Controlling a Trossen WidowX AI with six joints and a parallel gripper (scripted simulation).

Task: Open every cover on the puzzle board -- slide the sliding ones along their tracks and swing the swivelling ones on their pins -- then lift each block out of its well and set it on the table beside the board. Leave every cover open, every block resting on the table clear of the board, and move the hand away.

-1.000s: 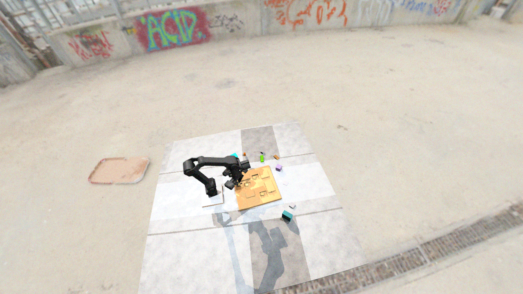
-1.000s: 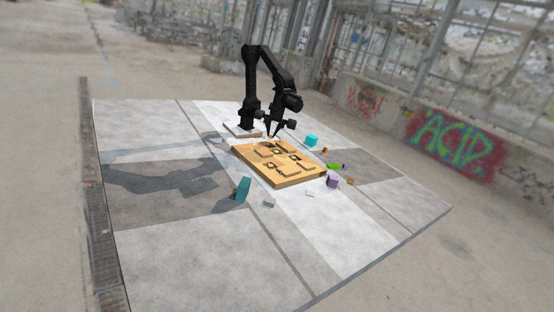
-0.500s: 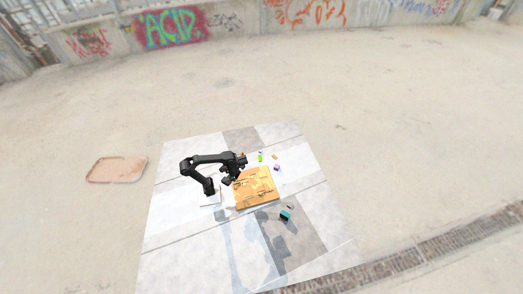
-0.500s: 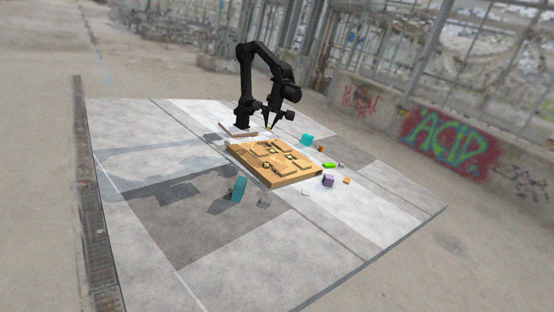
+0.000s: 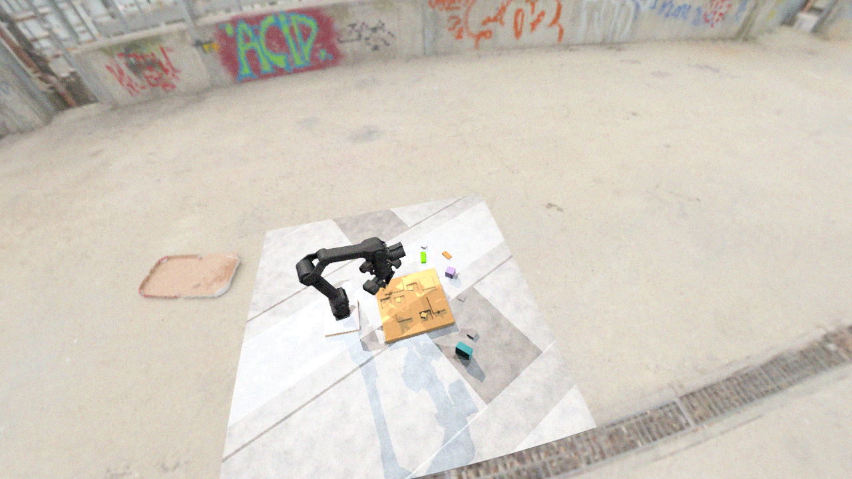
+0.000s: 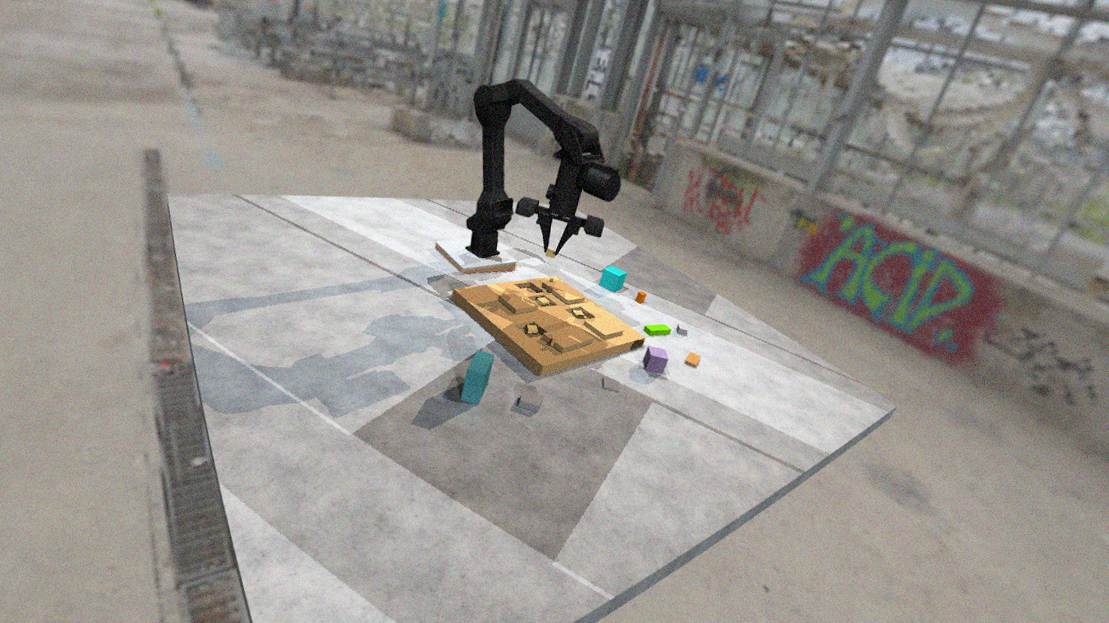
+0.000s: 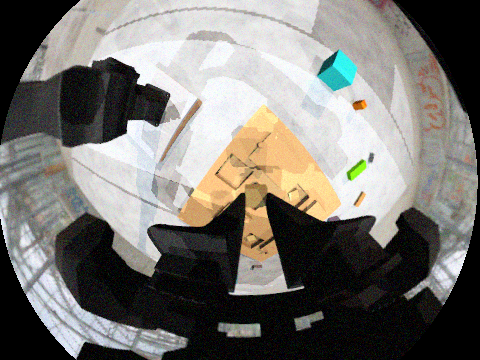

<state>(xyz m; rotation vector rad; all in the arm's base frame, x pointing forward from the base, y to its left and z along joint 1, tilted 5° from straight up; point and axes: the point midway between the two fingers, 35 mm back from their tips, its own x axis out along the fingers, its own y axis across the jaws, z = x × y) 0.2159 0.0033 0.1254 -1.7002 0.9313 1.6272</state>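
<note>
The tan puzzle board is 100 mm ahead of my gripper tip, 50 mm to the right of it and 90 mm below it. Round my gripper tip: green block (230 mm ahead, 160 mm to the left, 110 mm below); then cyan cube (20 mm ahead, 250 mm to the left, 90 mm below); then small orange block (110 mm ahead, 260 mm to the left, 100 mm below).
</note>
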